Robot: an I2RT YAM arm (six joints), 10 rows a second.
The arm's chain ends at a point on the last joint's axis. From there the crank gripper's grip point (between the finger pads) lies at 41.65 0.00 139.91 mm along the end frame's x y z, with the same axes.
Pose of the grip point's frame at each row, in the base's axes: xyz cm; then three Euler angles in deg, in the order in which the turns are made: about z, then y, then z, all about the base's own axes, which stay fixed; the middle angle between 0 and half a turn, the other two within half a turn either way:
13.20, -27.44, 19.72, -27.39, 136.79, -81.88
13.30, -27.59, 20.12, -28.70, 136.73, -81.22
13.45, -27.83, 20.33, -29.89, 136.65, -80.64
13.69, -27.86, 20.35, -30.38, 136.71, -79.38
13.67, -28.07, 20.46, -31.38, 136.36, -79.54
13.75, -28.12, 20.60, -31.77, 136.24, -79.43
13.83, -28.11, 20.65, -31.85, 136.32, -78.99
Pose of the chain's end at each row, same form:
14.12, -20.35, 32.45, -27.39, 136.79, -81.88
14.22, -20.44, 32.81, -28.70, 136.73, -81.22
14.36, -20.61, 32.98, -29.89, 136.65, -80.64
14.47, -20.61, 33.00, -30.38, 136.71, -79.38
14.52, -20.71, 33.04, -31.38, 136.36, -79.54
14.60, -20.72, 33.15, -31.77, 136.24, -79.43
14.63, -20.72, 33.21, -31.85, 136.32, -78.99

